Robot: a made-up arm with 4 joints.
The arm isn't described. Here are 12 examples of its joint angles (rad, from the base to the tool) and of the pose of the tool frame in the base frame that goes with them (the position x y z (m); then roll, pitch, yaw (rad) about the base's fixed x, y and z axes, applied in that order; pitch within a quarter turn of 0, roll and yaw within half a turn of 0).
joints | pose
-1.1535 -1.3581 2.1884 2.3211 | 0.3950 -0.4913 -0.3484 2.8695 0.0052 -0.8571
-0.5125 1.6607 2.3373 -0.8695 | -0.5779 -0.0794 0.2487 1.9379 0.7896 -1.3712
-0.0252 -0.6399 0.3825 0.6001 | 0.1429 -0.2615 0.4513 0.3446 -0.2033 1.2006
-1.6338 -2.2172 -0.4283 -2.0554 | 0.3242 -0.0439 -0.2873 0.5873 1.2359 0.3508
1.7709 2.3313 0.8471 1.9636 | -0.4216 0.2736 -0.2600 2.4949 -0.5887 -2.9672
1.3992 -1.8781 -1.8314 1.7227 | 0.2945 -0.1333 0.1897 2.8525 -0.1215 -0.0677
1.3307 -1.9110 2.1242 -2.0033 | 0.2196 -0.1302 0.4818 -0.7262 0.5061 -0.6865
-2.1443 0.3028 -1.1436 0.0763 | 0.1127 -0.2714 0.0413 2.3592 0.8784 -2.7098
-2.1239 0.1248 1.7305 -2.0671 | 0.1839 -0.6506 0.4504 -1.2132 -1.0034 2.7643
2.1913 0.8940 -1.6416 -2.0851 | 0.0715 -0.0061 -0.3452 0.2616 0.7988 2.4917
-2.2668 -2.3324 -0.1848 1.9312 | 0.1798 -0.1908 -0.1183 -2.1974 -0.4493 -1.4160
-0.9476 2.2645 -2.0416 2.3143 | -0.3127 0.2954 0.0845 -2.8778 0.5537 2.1007
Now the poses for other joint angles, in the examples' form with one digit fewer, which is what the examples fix.
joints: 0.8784 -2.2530 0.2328 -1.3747
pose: 0.029 0.207 0.551 -0.636 -0.338 0.924
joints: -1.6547 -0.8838 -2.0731 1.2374
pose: -0.285 -0.315 -0.043 0.610 0.510 -3.101
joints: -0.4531 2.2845 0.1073 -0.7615
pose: -0.329 0.194 0.580 0.032 -0.377 -3.036
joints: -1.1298 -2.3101 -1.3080 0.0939
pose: 0.024 0.098 0.183 -0.372 -0.624 2.052
